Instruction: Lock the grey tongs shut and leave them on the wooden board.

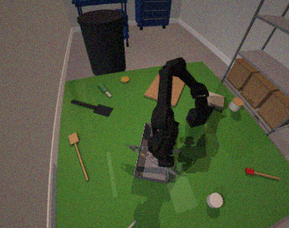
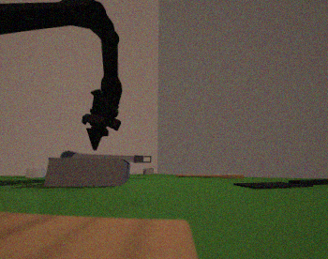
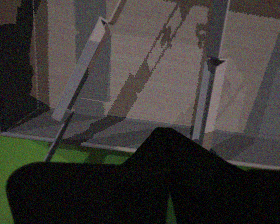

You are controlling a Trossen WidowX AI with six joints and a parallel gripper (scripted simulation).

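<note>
Now: gripper tip 20 mm short of the grey roasting tin, 50 mm to the left of it and 70 mm above it. The rest, counted from my gripper tip: black spatula 340 mm ahead, 460 mm to the right, 100 mm below; then wooden board 240 mm behind, 550 mm to the right, 90 mm below; then red-headed tool 500 mm behind, 230 mm to the left, 90 mm below.
</note>
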